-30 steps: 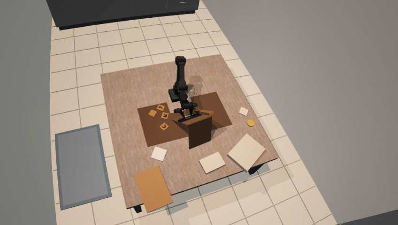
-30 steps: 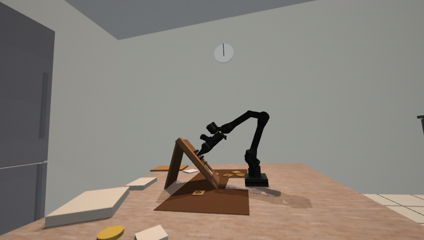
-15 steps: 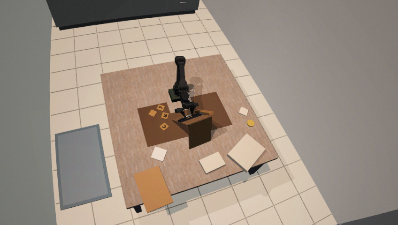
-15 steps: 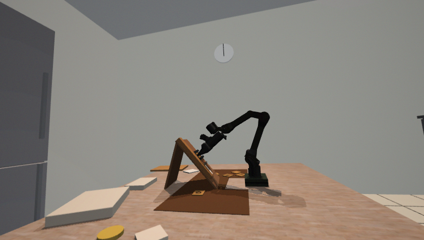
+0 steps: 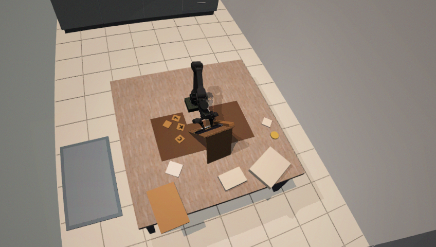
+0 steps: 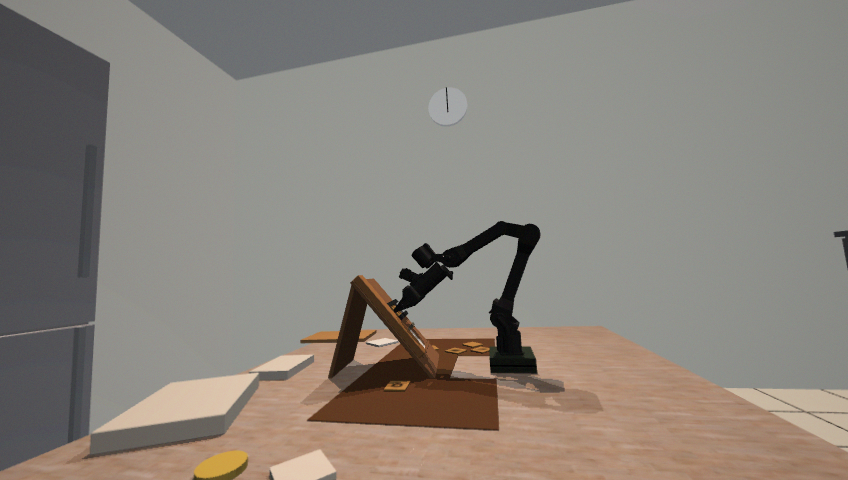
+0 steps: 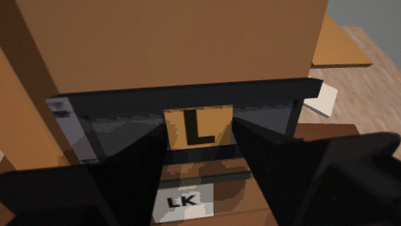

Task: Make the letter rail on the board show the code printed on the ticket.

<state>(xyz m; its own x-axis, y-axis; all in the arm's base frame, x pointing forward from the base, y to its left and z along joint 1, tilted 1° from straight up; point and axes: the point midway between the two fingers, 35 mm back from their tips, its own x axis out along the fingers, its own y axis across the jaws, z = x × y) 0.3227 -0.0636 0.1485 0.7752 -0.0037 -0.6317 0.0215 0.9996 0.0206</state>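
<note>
My gripper tip is now 90 mm above the white ticket, 60 mm past it and 30 mm to the right of it. From my gripper tip the other things lie so: c tile: 180 mm to the right, 170 mm below, 90 mm behind; cream slab: 370 mm ahead, 160 mm below, 30 mm to the left; small white card: 560 mm to the left, 170 mm below, 60 mm ahead.
</note>
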